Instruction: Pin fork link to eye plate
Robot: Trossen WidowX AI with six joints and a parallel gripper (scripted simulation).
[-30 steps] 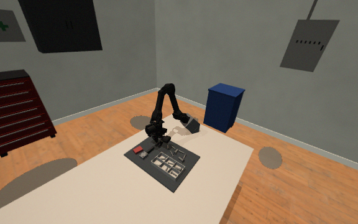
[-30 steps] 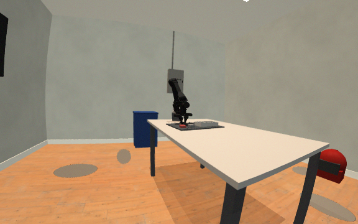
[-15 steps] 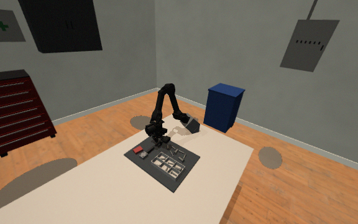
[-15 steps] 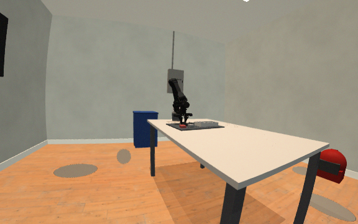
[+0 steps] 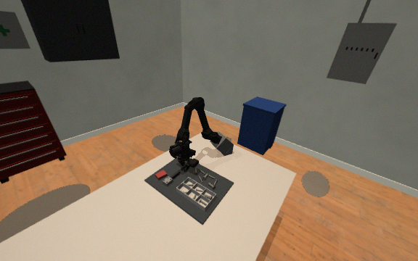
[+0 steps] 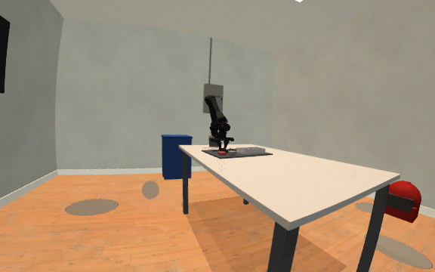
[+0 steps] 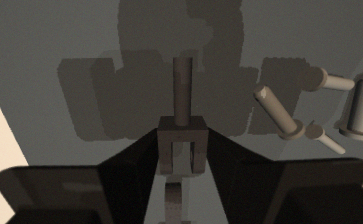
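Right now my hand is 30 mm above the fork link. From my hand the other things lie so: eye plate: 80 mm ahead, 30 mm below, 10 mm to the right; then dark mat: 90 mm to the left, 70 mm ahead, 50 mm below; then grey block: 160 mm ahead, 20 mm below, 10 mm to the right.
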